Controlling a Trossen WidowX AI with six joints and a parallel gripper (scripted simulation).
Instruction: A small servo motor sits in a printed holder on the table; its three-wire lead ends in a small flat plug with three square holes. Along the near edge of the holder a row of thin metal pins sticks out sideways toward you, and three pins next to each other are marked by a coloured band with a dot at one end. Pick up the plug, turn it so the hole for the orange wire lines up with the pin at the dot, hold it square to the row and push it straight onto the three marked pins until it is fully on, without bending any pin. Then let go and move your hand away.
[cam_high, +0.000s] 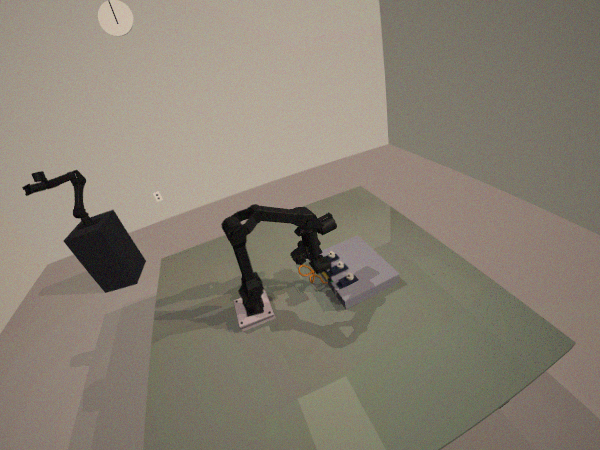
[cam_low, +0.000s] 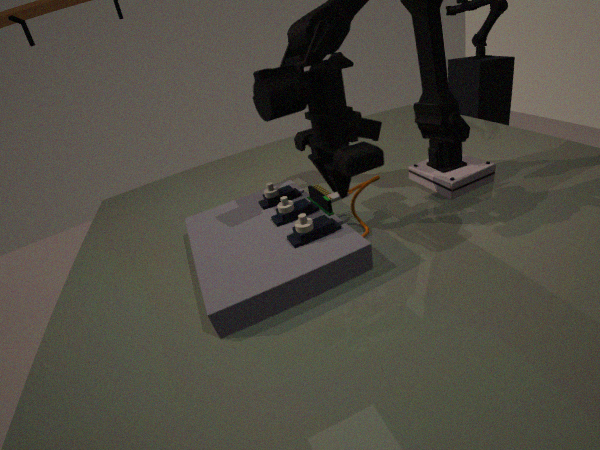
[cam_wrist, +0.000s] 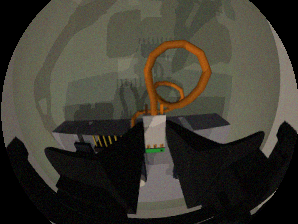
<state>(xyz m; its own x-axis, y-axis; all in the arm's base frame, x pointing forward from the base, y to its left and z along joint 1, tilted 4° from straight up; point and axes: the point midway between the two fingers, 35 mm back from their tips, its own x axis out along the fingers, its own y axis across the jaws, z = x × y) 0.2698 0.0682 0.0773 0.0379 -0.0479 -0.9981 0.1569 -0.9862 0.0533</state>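
Now: the green band 30 mm ahead of my gripper tip. Round my gripper tip: grey holder block 190 mm ahead, 50 mm below; then dark pin row 30 mm ahead, 20 mm to the right, 10 mm below.
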